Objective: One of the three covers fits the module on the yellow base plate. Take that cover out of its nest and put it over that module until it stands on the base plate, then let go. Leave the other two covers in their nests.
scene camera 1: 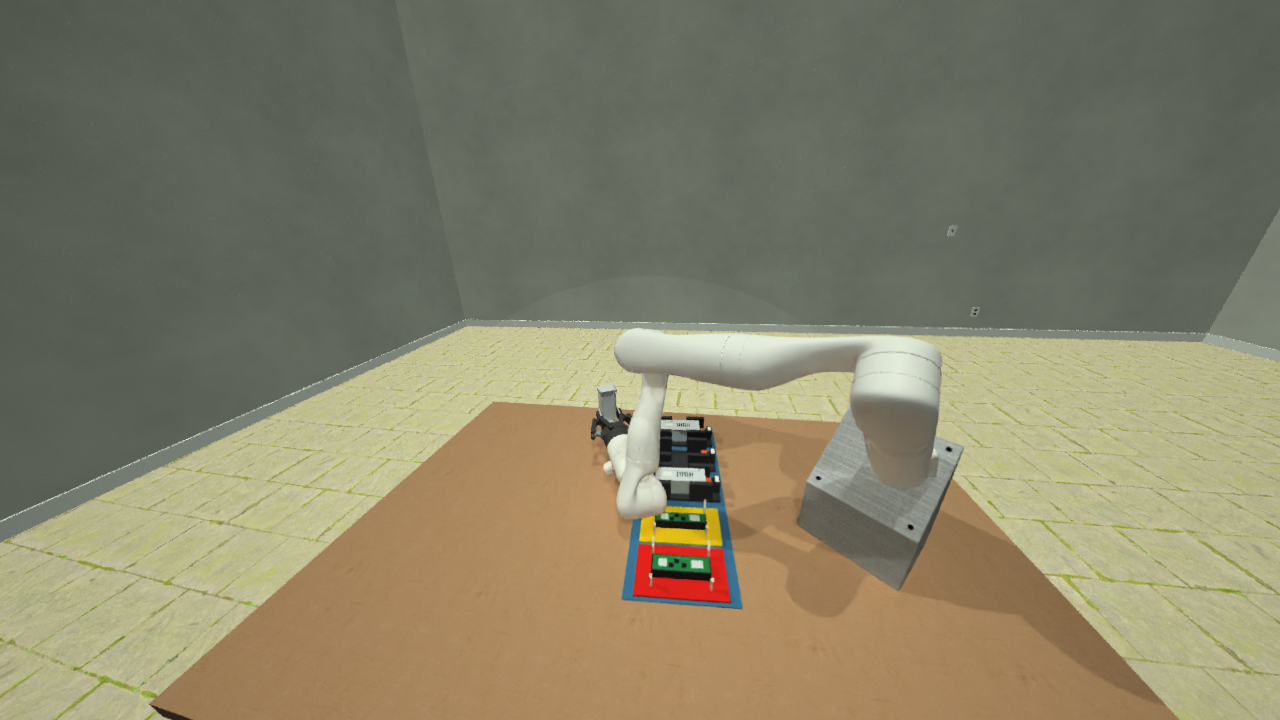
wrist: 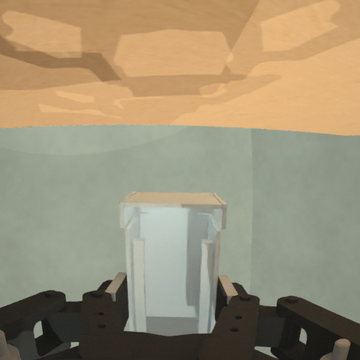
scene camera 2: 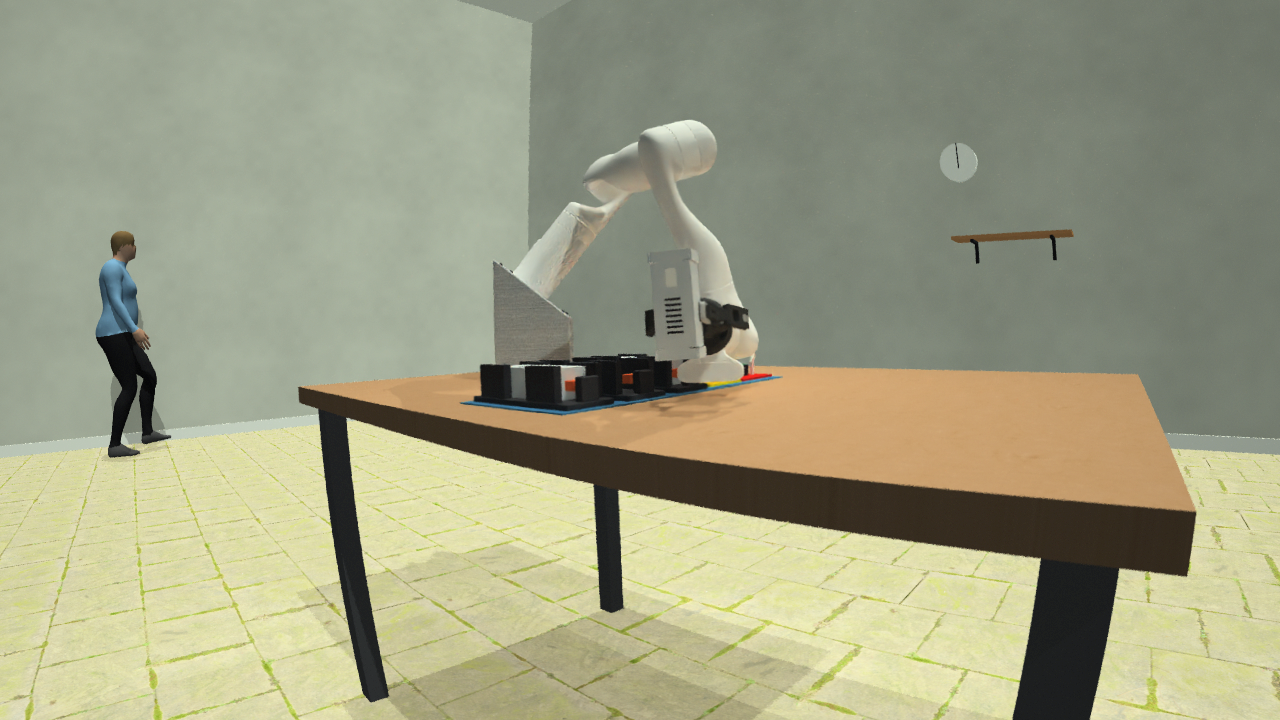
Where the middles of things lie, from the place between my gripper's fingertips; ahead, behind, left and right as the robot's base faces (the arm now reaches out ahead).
Right now the yellow base plate (scene camera 1: 663,535) is 27 cm behind my hand, 24 cm to the left of it and 11 cm below it. From my hand the other things lie so: red base plate (scene camera 1: 667,588) 30 cm behind, 34 cm to the left, 11 cm below.
